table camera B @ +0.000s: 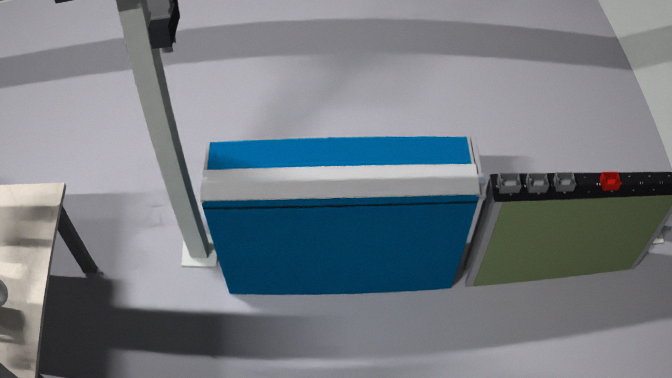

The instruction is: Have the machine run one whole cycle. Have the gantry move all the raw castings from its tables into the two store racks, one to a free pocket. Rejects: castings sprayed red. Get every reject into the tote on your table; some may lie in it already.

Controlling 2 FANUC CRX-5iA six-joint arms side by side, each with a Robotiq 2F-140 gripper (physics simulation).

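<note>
Three grey castings (509,183) (538,183) (565,182) stand in a row at the left end of a long black top (592,192) on a green-fronted stand at the right. One red casting (610,181) stands on the same black top, to the right of the grey ones and apart from them. The black top runs out of view at the right edge. The tote does not show in this view. Neither my left nor my right gripper shows.
A blue cabinet (340,245) with a white bar (340,182) along its top stands in the middle. A pale gantry post (160,130) rises left of it, with a dark block (164,31) near the top. A table corner (30,200) with a partly visible grey thing is at the left.
</note>
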